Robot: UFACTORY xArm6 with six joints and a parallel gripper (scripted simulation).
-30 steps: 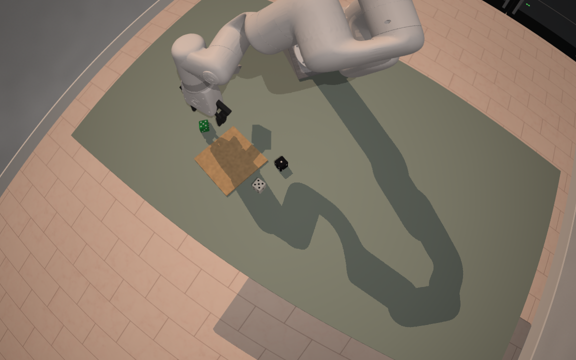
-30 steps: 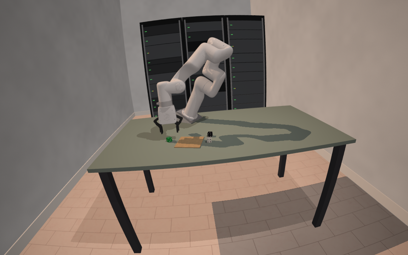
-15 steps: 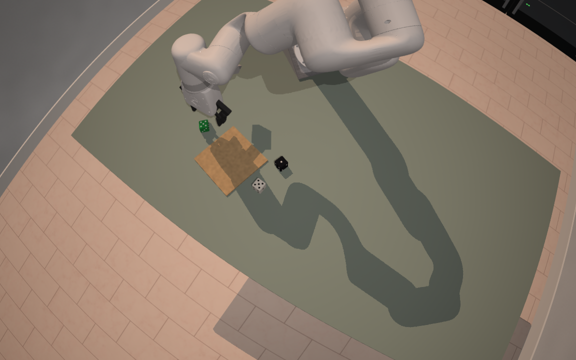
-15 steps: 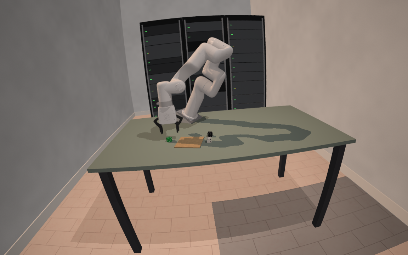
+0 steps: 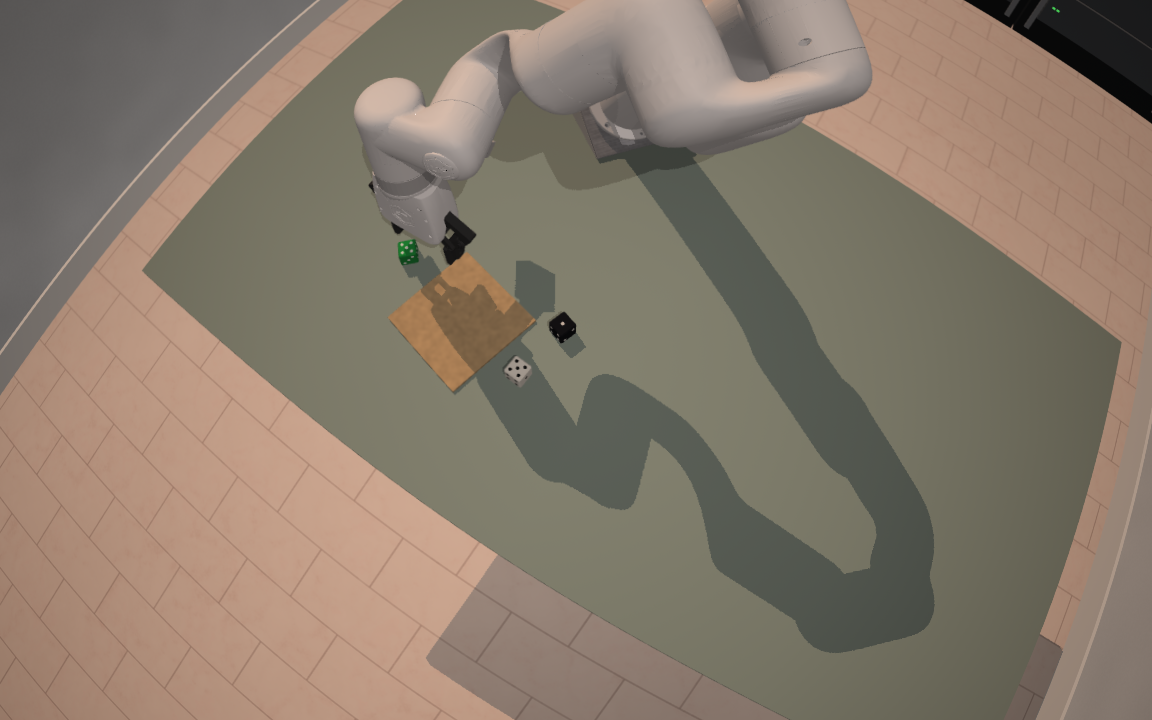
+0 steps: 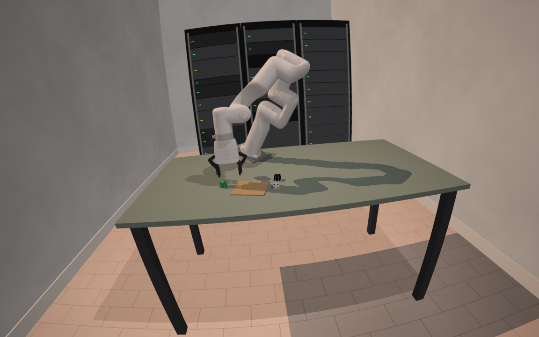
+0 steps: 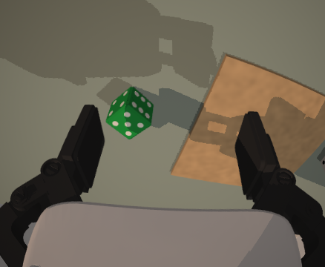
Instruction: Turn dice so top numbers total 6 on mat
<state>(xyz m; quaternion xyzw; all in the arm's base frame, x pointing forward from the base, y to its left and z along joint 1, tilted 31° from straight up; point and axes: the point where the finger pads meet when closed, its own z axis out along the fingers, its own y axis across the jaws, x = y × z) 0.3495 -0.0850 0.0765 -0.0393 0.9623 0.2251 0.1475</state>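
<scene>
Now: the green die 20 mm ahead of my hand, 30 mm to the right of it and 40 mm below it. From my hand the other things lie so: white die 50 mm ahead, 200 mm to the left, 40 mm below; then black die 30 mm behind, 210 mm to the left, 40 mm below; then brown mat 40 mm ahead, 90 mm to the left, 50 mm below.
</scene>
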